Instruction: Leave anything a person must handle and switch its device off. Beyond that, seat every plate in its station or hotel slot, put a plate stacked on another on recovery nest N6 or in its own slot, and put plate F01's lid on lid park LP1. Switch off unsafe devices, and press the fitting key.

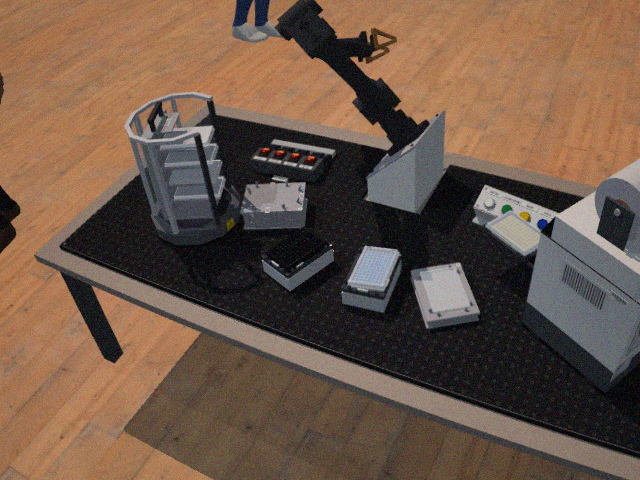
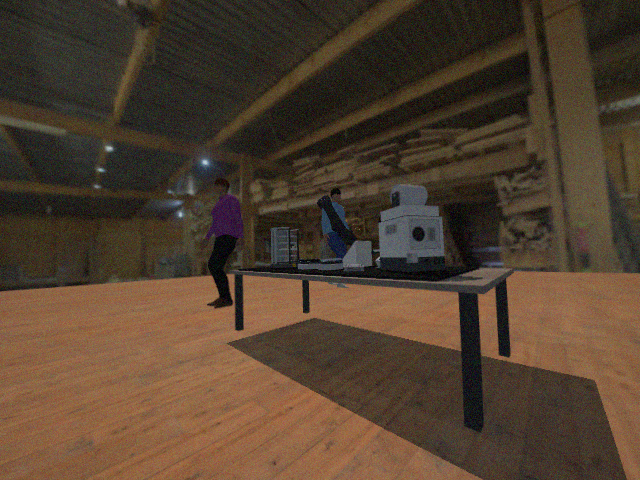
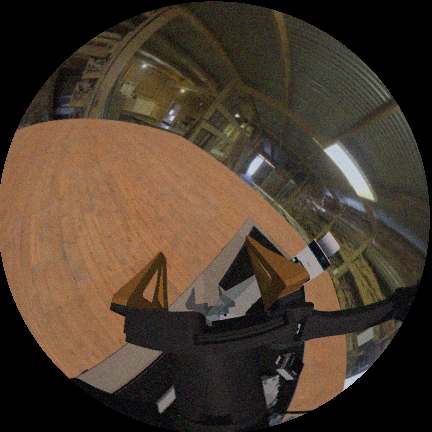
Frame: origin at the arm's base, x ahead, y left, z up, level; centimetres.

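Where they show: gripper, fingertip midpoint: [image 1: 392, 44] [image 2: 360, 232] [image 3: 202, 247]; arm's base at its link origin: [image 1: 410, 140] [image 2: 357, 248].
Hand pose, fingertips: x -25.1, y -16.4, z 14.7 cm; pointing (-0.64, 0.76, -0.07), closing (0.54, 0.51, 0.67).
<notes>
Things, the pixels of their top centre, and the offset from my fingertips. "spot": a spot on its surface instead.
- cream plate at its top centre: [image 1: 517, 229] dy +52.9, dx +46.1, dz -16.7 cm
- key panel at its top centre: [image 1: 520, 202] dy +49.5, dx +31.0, dz -20.8 cm
- light blue plate at its top centre: [image 1: 373, 264] dy +25.7, dx +65.8, dz -21.4 cm
- black plate at its top centre: [image 1: 296, 246] [image 3: 297, 365] dy +5.9, dx +67.4, dz -22.3 cm
- low white station at a spot on its surface: [image 1: 445, 289] spot: dy +41.9, dx +62.2, dz -25.8 cm
- grey pinned box at its top centre: [image 1: 272, 192] dy -10.6, dx +52.8, dz -21.6 cm
- round hotel at its top centre: [image 1: 170, 108] [image 2: 285, 226] dy -30.2, dx +62.7, dz +5.4 cm
- switch strip at a spot on its surface: [image 1: 292, 166] spot: dy -15.3, dx +36.4, dz -25.2 cm
My gripper [image 1: 391, 44] [image 3: 202, 247] is open and empty, raised high behind the table. A cream plate [image 1: 515, 233] lies in front of the key panel [image 1: 489, 203], which has green, yellow and blue keys. A light blue plate [image 1: 374, 266] sits on a grey station; a black plate [image 1: 299, 252] sits on another. Whether they are fully seated I cannot tell. A low white station [image 1: 445, 289] and a grey pinned box [image 1: 276, 217] show no coloured plate. The round hotel [image 1: 193, 235] [image 2: 280, 245] holds several pale shelves or plates. A switch strip [image 1: 292, 166] has several lit orange rockers. Labels are unreadable.
A large white device [image 1: 578, 284] [image 2: 410, 242] stands at the table's right end. A cable loops in front of the hotel. A person in blue [image 1: 251, 18] [image 2: 336, 219] stands behind the table; a person in purple [image 2: 225, 217] stands past its left end.
</notes>
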